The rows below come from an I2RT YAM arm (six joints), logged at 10 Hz.
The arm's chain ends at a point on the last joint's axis. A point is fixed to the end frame.
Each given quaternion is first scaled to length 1.
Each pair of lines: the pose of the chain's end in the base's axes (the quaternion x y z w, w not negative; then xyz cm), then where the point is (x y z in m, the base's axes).
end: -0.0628, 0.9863, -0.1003, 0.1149, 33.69, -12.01, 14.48
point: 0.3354 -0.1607 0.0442
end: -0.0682, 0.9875, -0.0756, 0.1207, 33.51, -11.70, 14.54
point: 0.3349 -0.1527 0.0429
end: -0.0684, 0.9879, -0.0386, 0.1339, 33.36, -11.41, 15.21
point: 0.3359 -0.1421 0.0473
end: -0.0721, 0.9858, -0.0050, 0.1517, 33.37, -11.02, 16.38
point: 0.3397 -0.1309 0.0575
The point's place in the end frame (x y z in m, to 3 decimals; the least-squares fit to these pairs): 0.029 -0.018 0.103
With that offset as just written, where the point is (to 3 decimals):
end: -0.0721, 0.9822, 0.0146, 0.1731, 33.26, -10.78, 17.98
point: 0.343 -0.124 0.073
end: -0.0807, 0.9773, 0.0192, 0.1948, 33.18, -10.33, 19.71
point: 0.347 -0.118 0.091
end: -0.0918, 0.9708, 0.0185, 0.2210, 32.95, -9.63, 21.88
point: 0.351 -0.111 0.113
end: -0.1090, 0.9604, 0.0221, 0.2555, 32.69, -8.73, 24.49
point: 0.356 -0.100 0.141
